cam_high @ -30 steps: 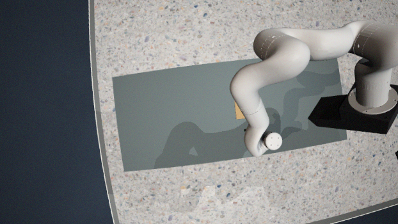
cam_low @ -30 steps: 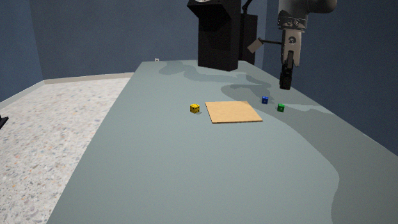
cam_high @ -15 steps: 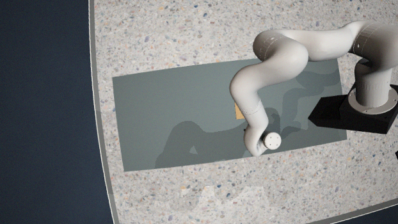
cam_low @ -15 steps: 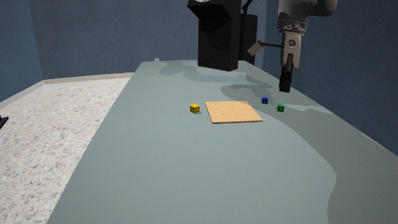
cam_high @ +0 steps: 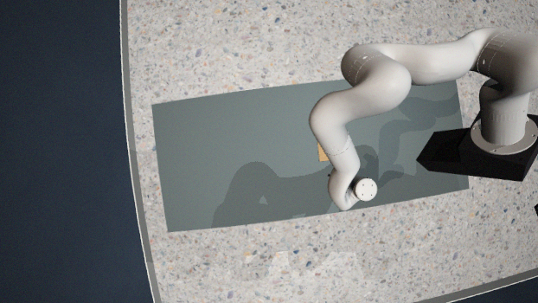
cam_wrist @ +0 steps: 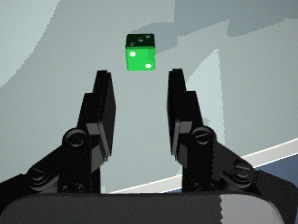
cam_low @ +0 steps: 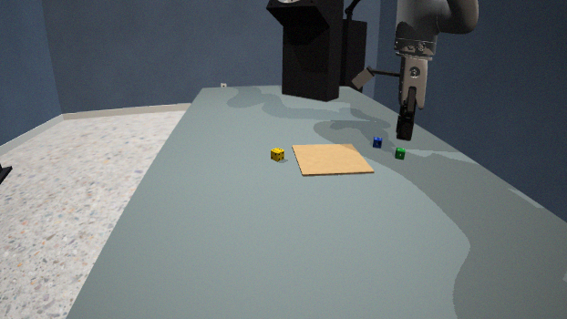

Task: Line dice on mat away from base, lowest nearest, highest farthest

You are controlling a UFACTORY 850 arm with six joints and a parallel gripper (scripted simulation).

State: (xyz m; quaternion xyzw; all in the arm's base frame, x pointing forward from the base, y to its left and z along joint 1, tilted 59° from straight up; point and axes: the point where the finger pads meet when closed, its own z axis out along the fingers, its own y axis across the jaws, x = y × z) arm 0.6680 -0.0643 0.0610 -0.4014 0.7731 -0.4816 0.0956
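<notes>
Right now my hand is 60 mm above the green die. The rest, counted from my hand: blue die 70 mm behind, 60 mm below; tan mat 140 mm to the right, 70 mm below, 70 mm behind; yellow die 240 mm to the right, 120 mm behind, 60 mm below.
</notes>
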